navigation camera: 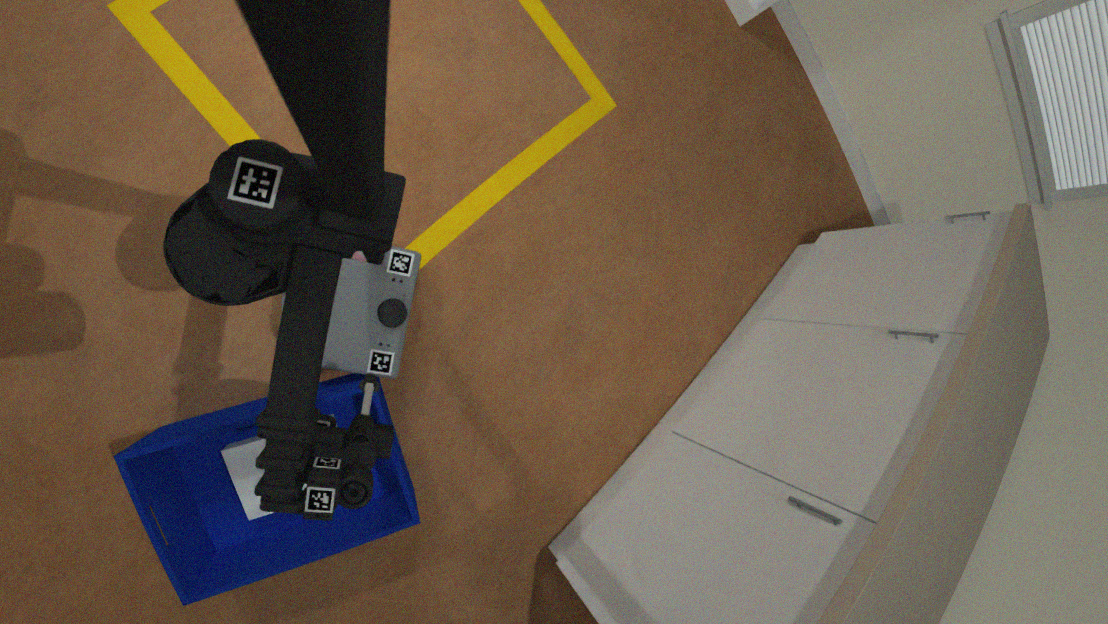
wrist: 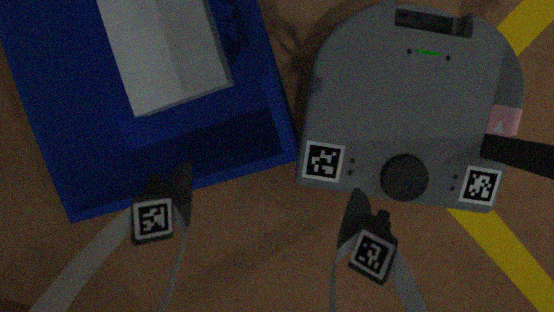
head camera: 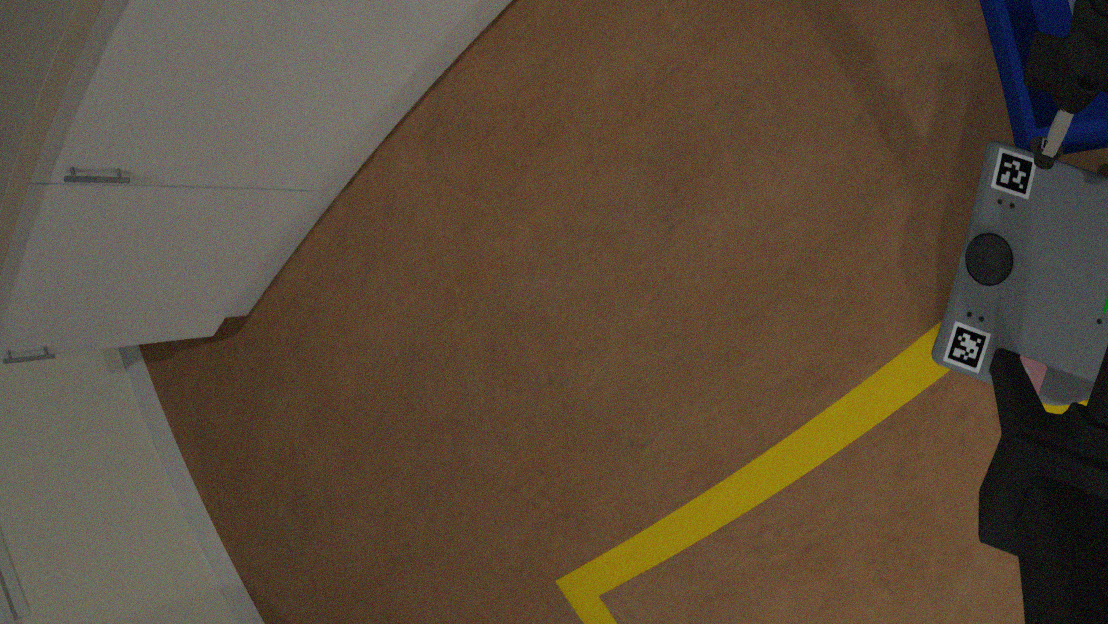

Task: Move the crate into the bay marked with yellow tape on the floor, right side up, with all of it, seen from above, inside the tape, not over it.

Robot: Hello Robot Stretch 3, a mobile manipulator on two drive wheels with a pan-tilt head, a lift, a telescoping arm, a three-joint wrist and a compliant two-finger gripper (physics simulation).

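Frame: origin at the robot's base, x right, y ahead, z up, level; metres.
Where they show: gripper, fingertip midpoint: (wrist: 269, 196) (head camera: 1054, 105); robot's base at its link origin: (navigation camera: 390, 310) (wrist: 377, 156) (head camera: 988, 259).
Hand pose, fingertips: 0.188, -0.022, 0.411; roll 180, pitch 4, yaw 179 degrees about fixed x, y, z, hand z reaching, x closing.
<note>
Each offset is from my fingertips to the centre of the thing, as dx, dy, dz.
The blue open-topped crate @(+0.292, -0.174, -0.301) (head camera: 1011, 77) (navigation camera: 302, 550) (wrist: 50, 125) sits right side up on the floor, outside the taped bay, with a white box @(+0.292, -0.173, -0.366) (navigation camera: 244, 480) (wrist: 165, 55) in it. Yellow tape (head camera: 744, 492) (navigation camera: 496, 186) (wrist: 517, 265) outlines the bay on the other side of my base; parts are hidden by my base and arm. My gripper (wrist: 269, 196) is open, fingers wide apart with nothing between them. In the wrist view its left fingertip overlaps the crate's near rim and the right one is by my base's edge. Its height above the rim is unclear.
My grey base (head camera: 1054, 255) (navigation camera: 356, 310) (wrist: 400, 105) stands close beside the crate's corner, between it and the bay, and covers part of the tape. White cabinets (head camera: 170, 100) (navigation camera: 736, 418) line one side. A window (navigation camera: 1066, 100) is in the wall beyond.
</note>
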